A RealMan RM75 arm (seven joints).
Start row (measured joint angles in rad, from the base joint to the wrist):
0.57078, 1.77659, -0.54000, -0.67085, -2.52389, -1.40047, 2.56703
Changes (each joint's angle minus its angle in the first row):
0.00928, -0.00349, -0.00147, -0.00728, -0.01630, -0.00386, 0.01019
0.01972, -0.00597, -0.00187, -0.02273, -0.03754, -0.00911, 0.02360
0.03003, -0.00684, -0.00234, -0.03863, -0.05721, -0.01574, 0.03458
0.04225, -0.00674, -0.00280, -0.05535, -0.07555, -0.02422, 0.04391
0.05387, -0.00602, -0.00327, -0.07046, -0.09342, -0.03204, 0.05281
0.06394, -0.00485, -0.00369, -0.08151, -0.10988, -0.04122, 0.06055
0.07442, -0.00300, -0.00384, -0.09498, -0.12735, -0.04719, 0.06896
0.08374, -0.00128, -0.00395, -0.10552, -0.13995, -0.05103, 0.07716
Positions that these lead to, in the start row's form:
0.58006, 1.77310, -0.54147, -0.67813, -2.54019, -1.40433, 2.57722
0.59050, 1.77062, -0.54187, -0.69358, -2.56143, -1.40958, 2.59063
0.60081, 1.76975, -0.54234, -0.70948, -2.58110, -1.41621, 2.60161
0.61303, 1.76985, -0.54280, -0.72620, -2.59944, -1.42469, 2.61094
0.62465, 1.77057, -0.54327, -0.74131, -2.61731, -1.43251, 2.61984
0.63472, 1.77174, -0.54369, -0.75236, -2.63377, -1.44169, 2.62758
0.64520, 1.77359, -0.54384, -0.76583, -2.65124, -1.44766, 2.63599
0.65452, 1.77531, -0.54395, -0.77637, -2.66384, -1.45150, 2.64419

